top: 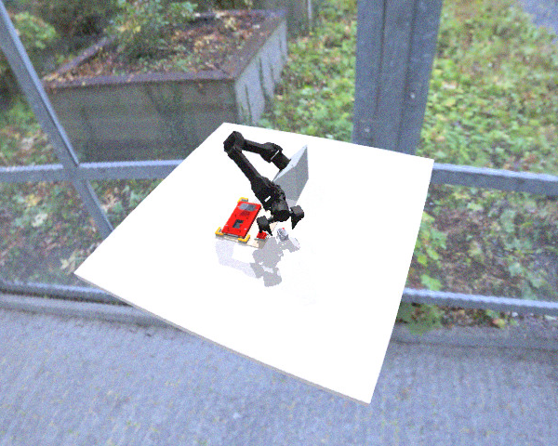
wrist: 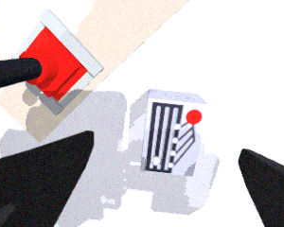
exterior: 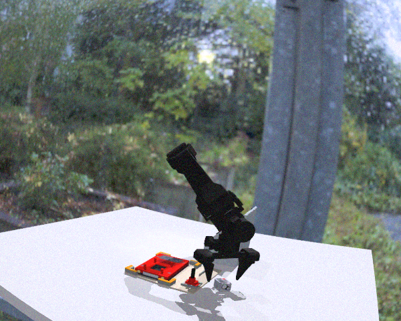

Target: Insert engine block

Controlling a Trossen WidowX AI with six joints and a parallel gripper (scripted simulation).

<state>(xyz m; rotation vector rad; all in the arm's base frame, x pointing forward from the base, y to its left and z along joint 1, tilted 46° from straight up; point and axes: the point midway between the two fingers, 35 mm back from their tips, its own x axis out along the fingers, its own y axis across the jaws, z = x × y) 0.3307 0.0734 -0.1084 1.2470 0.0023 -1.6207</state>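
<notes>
Right now the small grey engine block is 2 cm below my gripper tip.
</notes>
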